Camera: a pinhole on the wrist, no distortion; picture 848 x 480 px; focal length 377.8 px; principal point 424.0 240.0 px. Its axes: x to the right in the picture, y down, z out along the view. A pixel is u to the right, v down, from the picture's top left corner.
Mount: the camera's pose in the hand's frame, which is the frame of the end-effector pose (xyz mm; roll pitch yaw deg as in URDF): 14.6 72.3 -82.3 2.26 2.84 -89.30
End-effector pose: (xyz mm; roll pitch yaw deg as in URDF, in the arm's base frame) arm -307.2 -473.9 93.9 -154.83 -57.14 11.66
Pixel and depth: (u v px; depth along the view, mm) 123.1 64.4 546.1
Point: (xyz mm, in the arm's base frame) 118.1 -620.8 -472.1
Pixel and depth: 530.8 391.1 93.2
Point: -252.0 -496.3 119.7
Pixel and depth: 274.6 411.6 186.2
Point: -112.9 -512.8 84.3
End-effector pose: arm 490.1 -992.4 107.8 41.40 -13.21 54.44
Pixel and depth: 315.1 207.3 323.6
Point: 477.8 -1095.1 375.8
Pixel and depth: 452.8 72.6 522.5
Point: 541.0 -1402.8 368.9
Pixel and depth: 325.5 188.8 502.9
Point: 509.6 -1217.8 514.2
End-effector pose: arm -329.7 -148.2 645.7 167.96 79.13 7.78
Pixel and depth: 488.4 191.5 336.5
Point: -568.0 -231.0 639.9
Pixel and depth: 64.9 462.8 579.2
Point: -563.9 -882.1 249.4
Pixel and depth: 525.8 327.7 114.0
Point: -339.3 -191.8 605.1
